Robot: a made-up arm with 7 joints.
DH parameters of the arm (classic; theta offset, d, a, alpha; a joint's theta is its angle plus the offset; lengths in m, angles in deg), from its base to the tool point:
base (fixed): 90 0.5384 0.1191 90
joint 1: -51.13 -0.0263 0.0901 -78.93
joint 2: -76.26 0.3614 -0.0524 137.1
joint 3: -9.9 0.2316 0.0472 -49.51
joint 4: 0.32 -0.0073 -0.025 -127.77
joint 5: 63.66 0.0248 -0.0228 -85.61
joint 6: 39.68 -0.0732 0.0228 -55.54
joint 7: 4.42 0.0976 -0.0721 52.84
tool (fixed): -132.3 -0.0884 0 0
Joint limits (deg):
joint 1: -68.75..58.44
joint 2: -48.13..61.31
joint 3: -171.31..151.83
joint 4: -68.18..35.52
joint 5: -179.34..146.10
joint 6: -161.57..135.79
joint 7: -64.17..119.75
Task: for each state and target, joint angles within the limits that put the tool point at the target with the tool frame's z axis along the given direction. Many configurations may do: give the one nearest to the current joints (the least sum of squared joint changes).
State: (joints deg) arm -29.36 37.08 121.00 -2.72 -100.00 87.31 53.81
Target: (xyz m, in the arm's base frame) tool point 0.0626 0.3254 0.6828 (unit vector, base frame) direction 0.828 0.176 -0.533
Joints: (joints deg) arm -11.39 44.58 126.73 -2.63 -107.29 92.60 59.84
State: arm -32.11 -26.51 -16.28 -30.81 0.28 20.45 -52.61
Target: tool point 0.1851 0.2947 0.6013 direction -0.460 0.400 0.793
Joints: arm -17.11 11.21 -30.54 -1.65 17.27 37.33 -14.30
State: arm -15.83 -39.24 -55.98 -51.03 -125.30 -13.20 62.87
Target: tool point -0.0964 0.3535 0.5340 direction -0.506 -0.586 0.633
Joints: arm -19.97 -47.13 -71.19 -58.38 -138.14 -2.06 96.40
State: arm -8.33 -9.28 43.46 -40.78 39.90 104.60 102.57
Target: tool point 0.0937 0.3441 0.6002 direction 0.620 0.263 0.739
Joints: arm -25.31 26.73 33.70 -53.00 37.43 103.57 87.43
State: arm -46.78 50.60 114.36 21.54 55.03 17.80 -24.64
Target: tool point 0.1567 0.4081 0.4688 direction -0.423 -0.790 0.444
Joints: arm -68.75 61.12 87.83 35.52 41.47 31.27 7.58
